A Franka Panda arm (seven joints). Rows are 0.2 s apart.
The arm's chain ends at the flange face. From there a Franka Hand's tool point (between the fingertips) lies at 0.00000 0.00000 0.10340 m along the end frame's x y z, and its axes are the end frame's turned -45 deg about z.
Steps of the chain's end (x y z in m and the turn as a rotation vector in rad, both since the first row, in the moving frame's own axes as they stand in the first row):
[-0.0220 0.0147 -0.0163 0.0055 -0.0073 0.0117]
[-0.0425 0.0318 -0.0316 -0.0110 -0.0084 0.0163]
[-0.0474 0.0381 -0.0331 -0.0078 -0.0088 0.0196]
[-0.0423 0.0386 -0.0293 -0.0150 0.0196 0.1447]
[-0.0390 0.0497 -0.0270 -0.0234 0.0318 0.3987]
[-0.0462 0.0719 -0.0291 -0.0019 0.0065 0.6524]
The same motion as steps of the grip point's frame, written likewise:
[-0.0261 -0.0061 -0.0163 0.0091 -0.0013 0.0117]
[-0.0540 -0.0074 -0.0316 -0.0018 -0.0137 0.0163]
[-0.0617 -0.0067 -0.0331 0.0007 -0.0117 0.0196]
[-0.0571 -0.0001 -0.0293 -0.0245 0.0033 0.1447]
[-0.0629 0.0116 -0.0271 -0.0390 0.0059 0.3987]
[-0.0834 0.0189 -0.0291 -0.0059 0.0033 0.6524]

